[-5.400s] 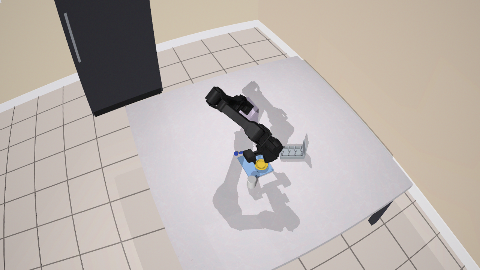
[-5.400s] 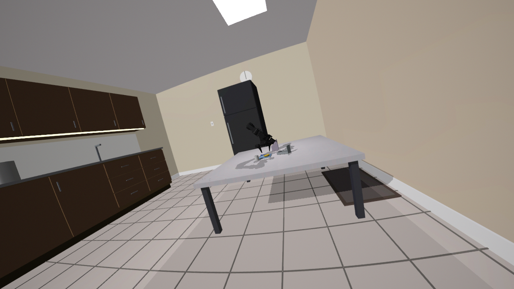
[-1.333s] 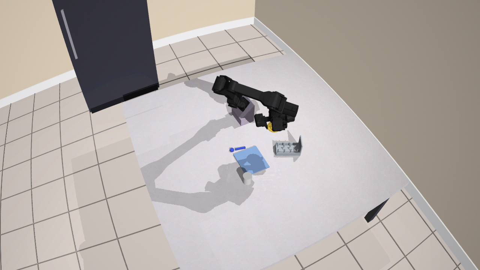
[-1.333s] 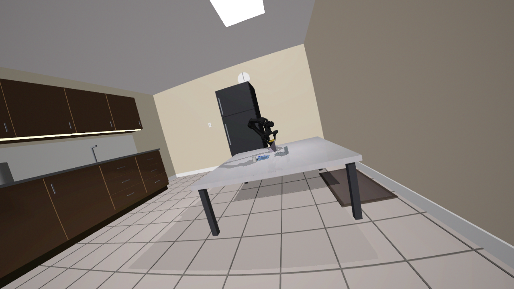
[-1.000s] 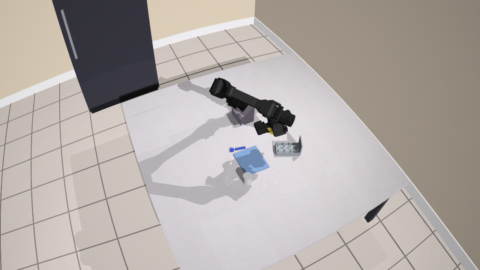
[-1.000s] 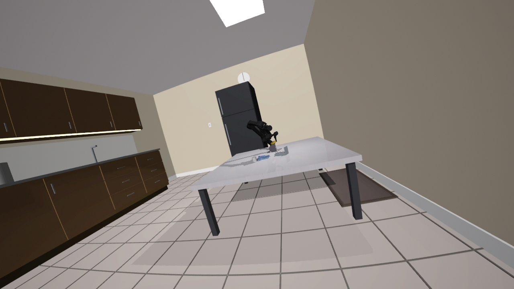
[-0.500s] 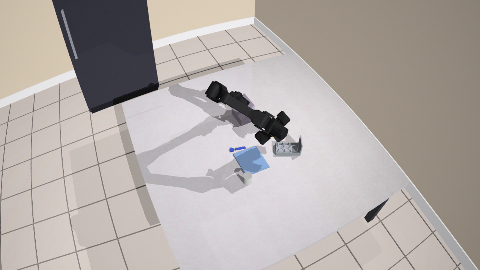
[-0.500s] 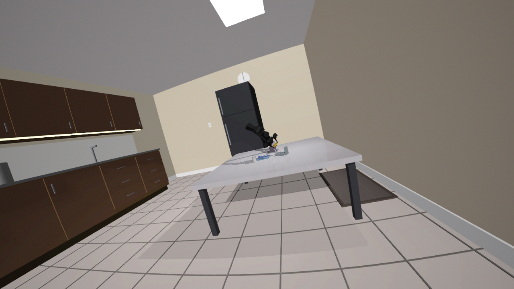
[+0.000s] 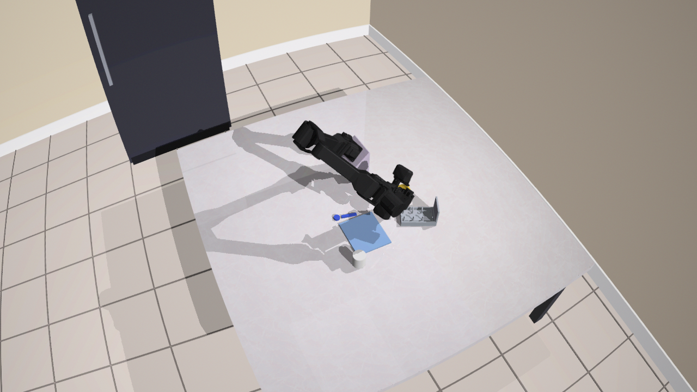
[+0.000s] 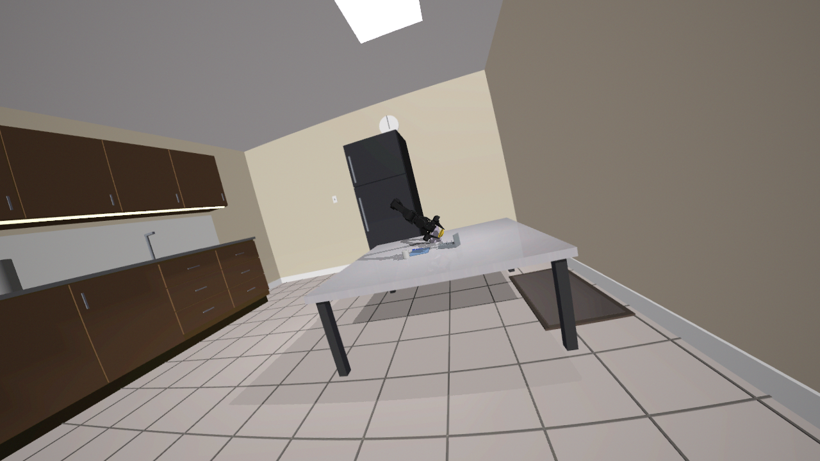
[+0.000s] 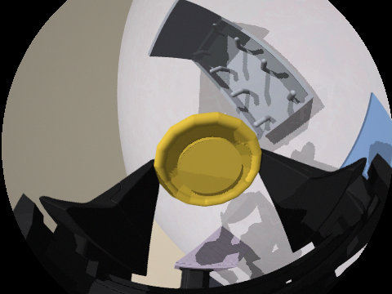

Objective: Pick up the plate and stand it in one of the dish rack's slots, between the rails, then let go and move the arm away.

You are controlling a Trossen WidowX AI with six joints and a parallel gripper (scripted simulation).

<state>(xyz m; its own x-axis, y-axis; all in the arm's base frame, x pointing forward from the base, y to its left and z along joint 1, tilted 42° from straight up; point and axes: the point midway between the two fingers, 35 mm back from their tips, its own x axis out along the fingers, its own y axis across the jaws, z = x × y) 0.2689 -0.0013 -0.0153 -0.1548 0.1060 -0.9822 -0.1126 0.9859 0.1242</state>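
Right now the grey dish rack is 7 cm ahead of my gripper tip, 6 cm below it and 2 cm to the left of it. Also, from my gripper tip: blue spoon 20 cm to the right, 9 cm behind, 8 cm below; then yellow plate 1 cm to the right; then blue mat 18 cm to the right, 8 cm below, 2 cm ahead.
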